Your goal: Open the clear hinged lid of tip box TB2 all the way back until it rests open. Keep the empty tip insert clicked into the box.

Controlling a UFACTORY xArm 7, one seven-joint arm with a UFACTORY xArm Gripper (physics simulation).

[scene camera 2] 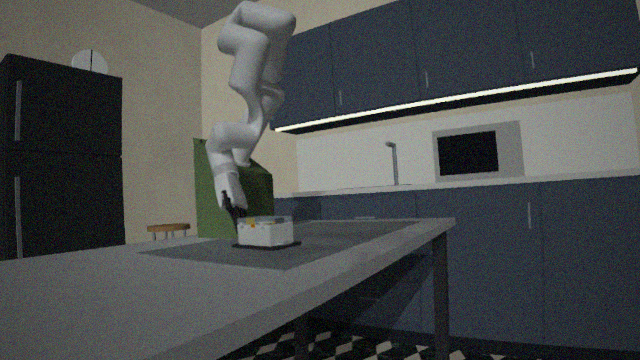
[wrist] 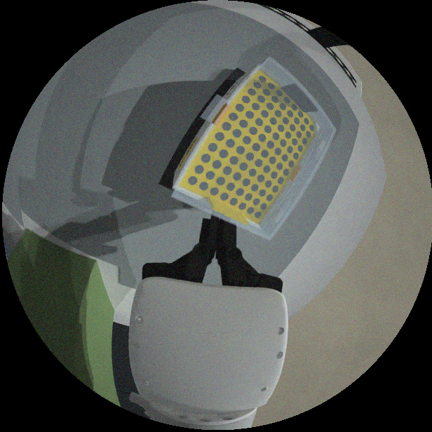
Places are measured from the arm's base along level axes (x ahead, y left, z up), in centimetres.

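Pixels of known places: arm's base, origin of the base link: [scene camera 2: 234,158].
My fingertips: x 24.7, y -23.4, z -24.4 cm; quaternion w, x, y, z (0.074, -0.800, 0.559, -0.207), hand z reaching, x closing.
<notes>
For each thing: its top centre in the pictures, then the offset to it from my fingertips. "*": a spot on its surface instead. Level surfaces: height alone.
- tip box, middle of its top: [scene camera 2: 264,216] dx +7.5, dy +0.5, dz +4.3 cm
- yellow insert, surface spot: [scene camera 2: 250,220] * dx +2.1, dy +1.0, dz +3.3 cm
- thin black base, surface spot: [scene camera 2: 297,243] * dx +15.6, dy +3.2, dz -2.9 cm
- dark grey mat, its level: dz -3.5 cm
- grey table, its level: dz -3.8 cm
The tip box [scene camera 2: 265,236] is white and stands upright; no label is legible. Its clear lid [scene camera 2: 282,219] [wrist: 327,131] lies closed over the top, with a clear tab on the left long side in the wrist view. The yellow insert [scene camera 2: 250,220] [wrist: 230,210] with rows of round holes shows through the lid, seated in the box. My gripper [scene camera 2: 237,229] [wrist: 218,216] is shut with nothing between its fingers. Its tips are at the box's near short side in the wrist view, close to the lid's edge; whether they touch it cannot be told.
A thin black base [scene camera 2: 297,243] [wrist: 167,180] lies under the box on a dark grey mat [scene camera 2: 210,256]. The mat lies on the grey table [scene camera 2: 100,295]. A green block [scene camera 2: 260,192] [wrist: 92,320] stands behind the box near the arm. A stool [scene camera 2: 168,228] stands beyond the table.
</notes>
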